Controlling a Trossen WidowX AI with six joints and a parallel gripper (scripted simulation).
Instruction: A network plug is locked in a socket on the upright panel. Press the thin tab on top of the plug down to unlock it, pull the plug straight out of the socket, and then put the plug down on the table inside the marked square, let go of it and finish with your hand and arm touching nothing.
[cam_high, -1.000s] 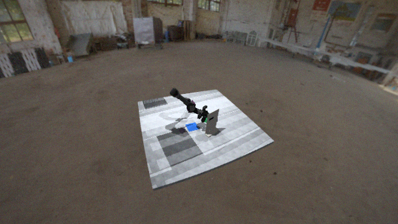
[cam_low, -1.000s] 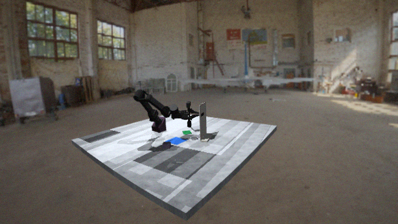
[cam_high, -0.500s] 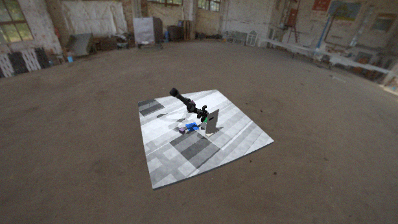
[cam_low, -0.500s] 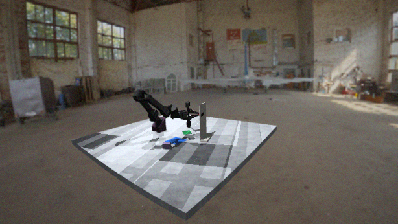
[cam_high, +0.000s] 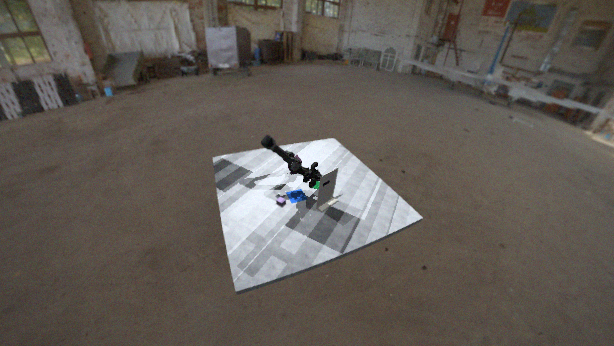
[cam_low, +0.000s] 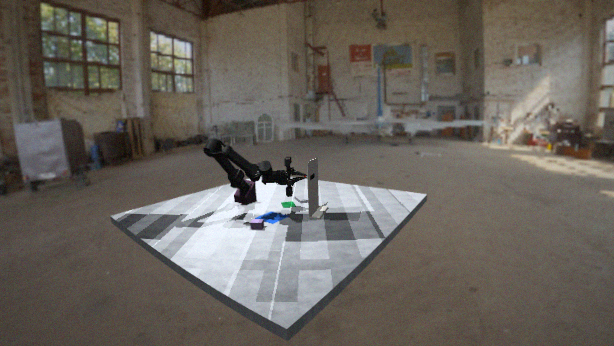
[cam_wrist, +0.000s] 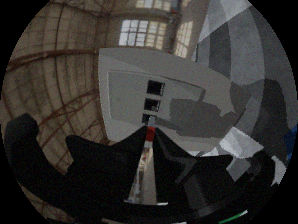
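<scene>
My gripper tip is 100 mm past the blue flat patch, 150 mm to the left of it and 180 mm above it. Also, from my gripper tip: small green patch 170 mm behind, 40 mm to the left, 180 mm below; small dark purple block 50 mm behind, 280 mm to the right, 170 mm below; grey upright panel 40 mm ahead, 10 mm to the left, 70 mm below.
</scene>
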